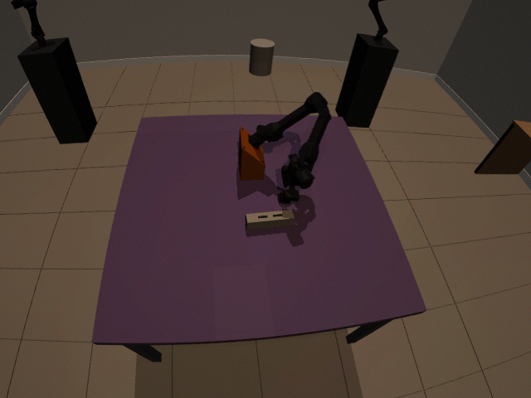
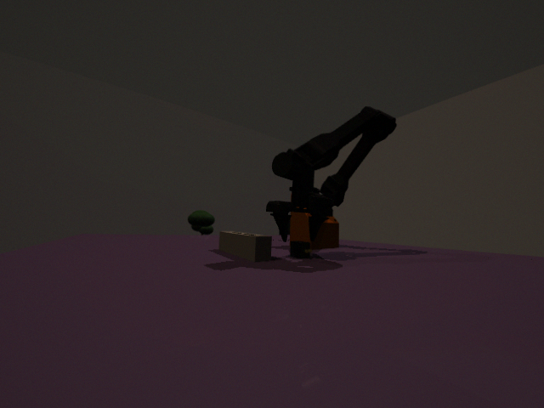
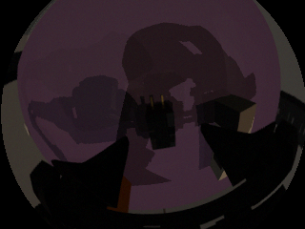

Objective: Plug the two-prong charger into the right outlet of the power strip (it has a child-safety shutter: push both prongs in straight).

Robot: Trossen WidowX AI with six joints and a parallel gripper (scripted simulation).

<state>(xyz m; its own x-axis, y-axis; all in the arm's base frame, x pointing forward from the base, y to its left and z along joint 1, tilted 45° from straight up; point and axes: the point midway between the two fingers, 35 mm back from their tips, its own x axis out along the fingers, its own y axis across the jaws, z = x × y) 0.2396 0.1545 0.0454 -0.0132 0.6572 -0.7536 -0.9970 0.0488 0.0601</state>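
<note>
Now: the dark two-prong charger 2 cm to the left of my gripper tip and 2 cm below it.
</note>
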